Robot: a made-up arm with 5 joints.
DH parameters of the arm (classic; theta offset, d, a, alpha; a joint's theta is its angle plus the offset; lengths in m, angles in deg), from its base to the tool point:
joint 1: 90 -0.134 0.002 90
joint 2: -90 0.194 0.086 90
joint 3: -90 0.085 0.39 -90
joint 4: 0 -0.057 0.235 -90
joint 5: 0 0.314 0.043 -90
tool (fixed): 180 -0.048 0 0
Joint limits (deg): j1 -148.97..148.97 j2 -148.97..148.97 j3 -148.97..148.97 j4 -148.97..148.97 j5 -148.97..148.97
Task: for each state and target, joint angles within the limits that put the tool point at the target. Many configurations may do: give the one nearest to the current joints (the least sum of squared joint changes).
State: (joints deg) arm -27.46 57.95 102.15 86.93 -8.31
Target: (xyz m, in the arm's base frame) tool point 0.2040 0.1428 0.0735
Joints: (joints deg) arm -10.76 89.24 84.41 87.38 3.38
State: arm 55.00 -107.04 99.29 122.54 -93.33
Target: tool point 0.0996 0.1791 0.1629
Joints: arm 64.21 -118.22 110.28 148.59 -88.95
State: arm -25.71 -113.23 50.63 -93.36 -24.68
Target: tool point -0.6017 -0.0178 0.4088
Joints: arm -70.43 -114.28 60.17 -74.89 -14.74
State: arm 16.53 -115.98 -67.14 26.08 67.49
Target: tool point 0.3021 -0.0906 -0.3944
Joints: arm 16.18 -143.47 -86.26 71.25 72.23
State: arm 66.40 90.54 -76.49 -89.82 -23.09
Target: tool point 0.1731 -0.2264 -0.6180
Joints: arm 64.13 92.25 -49.01 -128.15 -30.70
